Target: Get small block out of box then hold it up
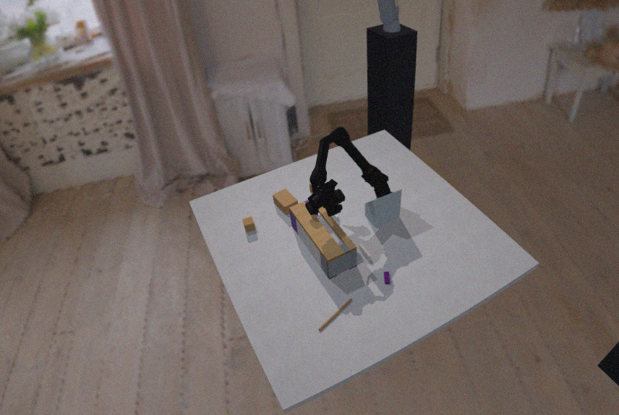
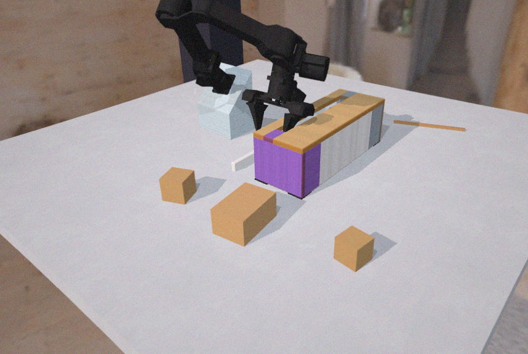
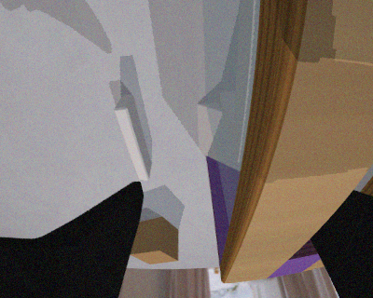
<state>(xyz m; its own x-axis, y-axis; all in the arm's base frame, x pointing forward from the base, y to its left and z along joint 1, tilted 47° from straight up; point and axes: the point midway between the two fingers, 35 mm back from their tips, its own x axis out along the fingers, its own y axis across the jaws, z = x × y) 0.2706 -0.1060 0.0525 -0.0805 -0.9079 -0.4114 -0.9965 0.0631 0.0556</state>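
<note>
Now: gripper tip 60 mm short of the small blue block and 10 mm to the left of it. From my gripper tip the other things lie so: wooden stick: 480 mm to the left, 230 mm ahead, 90 mm below; then box: 120 mm to the left, 40 mm ahead, 30 mm below.
</note>
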